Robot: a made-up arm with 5 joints. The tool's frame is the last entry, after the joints.
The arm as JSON. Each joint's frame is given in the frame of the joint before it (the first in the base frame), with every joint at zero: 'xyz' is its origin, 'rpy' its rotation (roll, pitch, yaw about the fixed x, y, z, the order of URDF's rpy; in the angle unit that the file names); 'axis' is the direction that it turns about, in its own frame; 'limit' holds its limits. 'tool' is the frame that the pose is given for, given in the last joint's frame.
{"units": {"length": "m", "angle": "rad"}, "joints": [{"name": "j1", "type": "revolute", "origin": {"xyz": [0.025, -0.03, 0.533], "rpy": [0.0, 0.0, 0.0]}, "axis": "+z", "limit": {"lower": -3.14, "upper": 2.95}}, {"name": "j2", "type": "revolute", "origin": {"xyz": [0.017, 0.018, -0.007], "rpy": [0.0, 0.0, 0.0]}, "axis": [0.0, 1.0, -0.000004], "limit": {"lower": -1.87, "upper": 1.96}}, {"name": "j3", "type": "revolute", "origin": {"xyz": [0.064, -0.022, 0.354], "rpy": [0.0, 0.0, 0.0]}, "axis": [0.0, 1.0, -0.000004], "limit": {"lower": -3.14, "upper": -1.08}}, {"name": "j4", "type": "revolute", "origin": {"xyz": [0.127, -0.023, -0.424], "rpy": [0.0, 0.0, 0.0]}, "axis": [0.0, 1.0, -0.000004], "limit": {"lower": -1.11, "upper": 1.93}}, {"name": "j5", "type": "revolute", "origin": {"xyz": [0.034, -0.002, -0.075], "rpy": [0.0, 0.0, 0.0]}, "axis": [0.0, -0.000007, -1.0], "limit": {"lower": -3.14, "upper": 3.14}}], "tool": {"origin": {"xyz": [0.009, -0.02, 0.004], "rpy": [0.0, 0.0, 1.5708]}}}
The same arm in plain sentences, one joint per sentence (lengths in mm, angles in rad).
The arm has five revolute joints in a row. What follows holds with every joint at zero, and every direction is one of the base frame's.
The first joint is mounted 25.0 mm along +x and 30.0 mm along -y and 533.0 mm along +z from the base frame's origin and rotates about +z, from -3.1400 to 2.9500 rad.
The second joint is mounted 17.0 mm along +x and 18.0 mm along +y and 7.0 mm along -z from the first joint and rotates about +y, from -1.8700 to 1.9600 rad.
The third joint is mounted 64.0 mm along +x and 22.0 mm along -y and 354.0 mm along +z from the second joint and rotates about +y, from -3.1400 to -1.0800 rad.
The fourth joint is mounted 127.0 mm along +x and 23.0 mm along -y and 424.0 mm along -z from the third joint and rotates about +y, from -1.1100 to 1.9300 rad.
The fifth joint is mounted 34.0 mm along +x and 2.0 mm along -y and 75.0 mm along -z from the fourth joint and rotates about -z, from -3.1400 to 3.1400 rad.
The tool frame, which is the frame that the pose is given for, is mounted 9.0 mm along +x and 20.0 mm along -y and 4.0 mm along +z from the fifth joint; its axes are the base frame's turned by roll 0.0000, pitch 0.0000 and yaw 1.5708 rad (as in URDF: about the fixed x, then y, then z).

